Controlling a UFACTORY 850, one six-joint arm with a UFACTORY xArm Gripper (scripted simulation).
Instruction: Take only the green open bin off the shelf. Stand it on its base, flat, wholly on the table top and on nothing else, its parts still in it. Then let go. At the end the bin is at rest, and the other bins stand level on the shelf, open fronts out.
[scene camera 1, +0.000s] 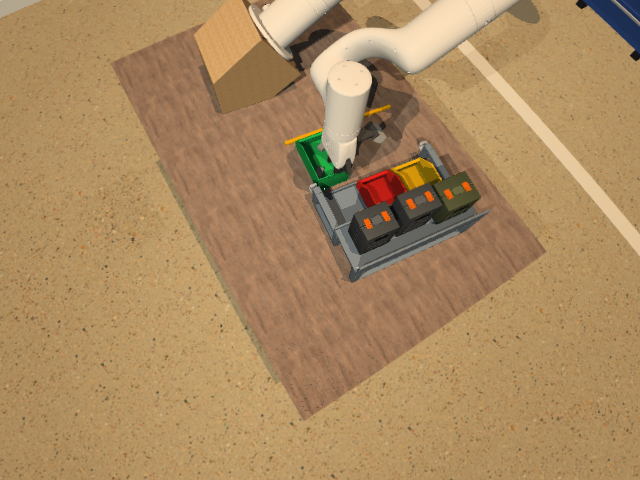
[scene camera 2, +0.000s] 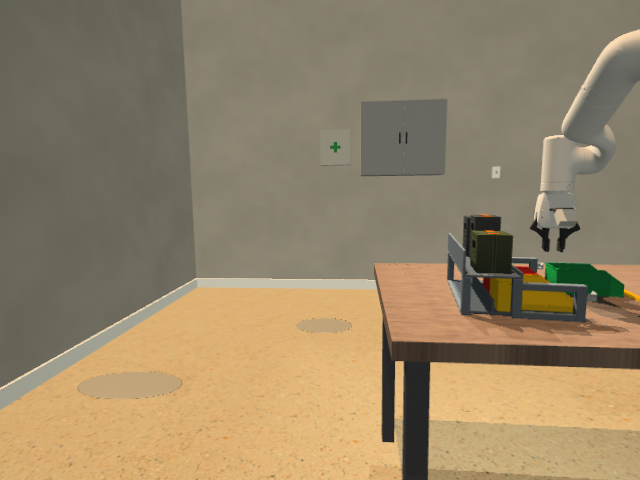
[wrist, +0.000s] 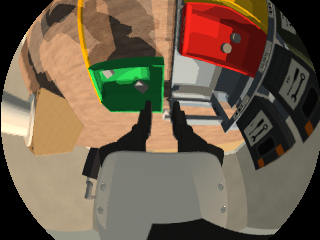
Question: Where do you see my gripper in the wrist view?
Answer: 162, 108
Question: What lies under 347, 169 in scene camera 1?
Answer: My gripper.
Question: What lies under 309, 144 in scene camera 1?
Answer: A green open bin.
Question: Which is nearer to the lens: the green open bin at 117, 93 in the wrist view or the red bin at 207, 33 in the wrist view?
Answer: The red bin.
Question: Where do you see a red bin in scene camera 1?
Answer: At 384, 186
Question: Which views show my gripper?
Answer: Scene camera 1, scene camera 2 and the wrist view: all of them.
